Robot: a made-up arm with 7 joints.
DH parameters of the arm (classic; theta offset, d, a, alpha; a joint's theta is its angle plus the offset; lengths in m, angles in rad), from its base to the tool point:
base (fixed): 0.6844 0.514 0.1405 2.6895
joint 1: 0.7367 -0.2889 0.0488 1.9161
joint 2: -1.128 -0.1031 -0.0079 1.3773
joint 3: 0 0.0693 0.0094 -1.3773
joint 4: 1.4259 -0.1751 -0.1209 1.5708
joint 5: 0 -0.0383 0.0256 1.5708
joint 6: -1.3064 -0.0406 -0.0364 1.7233
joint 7: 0 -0.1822 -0.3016 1.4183
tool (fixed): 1.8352 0.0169 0 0
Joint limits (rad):
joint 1: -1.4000..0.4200
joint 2: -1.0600..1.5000
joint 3: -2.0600..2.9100
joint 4: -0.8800..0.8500
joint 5: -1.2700..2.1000
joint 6: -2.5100..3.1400
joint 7: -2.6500..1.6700
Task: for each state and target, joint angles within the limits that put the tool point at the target. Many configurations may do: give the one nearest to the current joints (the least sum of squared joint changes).
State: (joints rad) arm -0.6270 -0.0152 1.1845 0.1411 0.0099 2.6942 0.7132
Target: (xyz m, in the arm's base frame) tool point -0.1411 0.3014 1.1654
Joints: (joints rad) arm -0.6057 0.6086 1.0617 0.7693 0.1523 2.2472 0.9738
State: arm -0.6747 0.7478 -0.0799 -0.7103 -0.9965 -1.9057 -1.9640
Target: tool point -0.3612 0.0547 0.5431
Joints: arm -0.0377 0.6253 -0.5411 -0.7256 -1.0853 -1.9220 -1.9447
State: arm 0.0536 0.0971 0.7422 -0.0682 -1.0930 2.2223 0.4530
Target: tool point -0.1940 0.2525 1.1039
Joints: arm 0.0789 0.6203 0.6894 0.4296 -0.6022 1.7785 0.1871
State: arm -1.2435 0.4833 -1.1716 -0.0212 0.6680 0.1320 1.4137
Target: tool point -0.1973 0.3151 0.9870
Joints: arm -0.9677 0.6354 -1.2675 -0.5661 1.2890 -0.3238 1.6700
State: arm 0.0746 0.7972 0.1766 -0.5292 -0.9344 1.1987 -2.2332
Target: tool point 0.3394 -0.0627 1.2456
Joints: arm -0.4278 0.9509 0.6529 -0.1615 -1.1369 1.2569 -2.0505
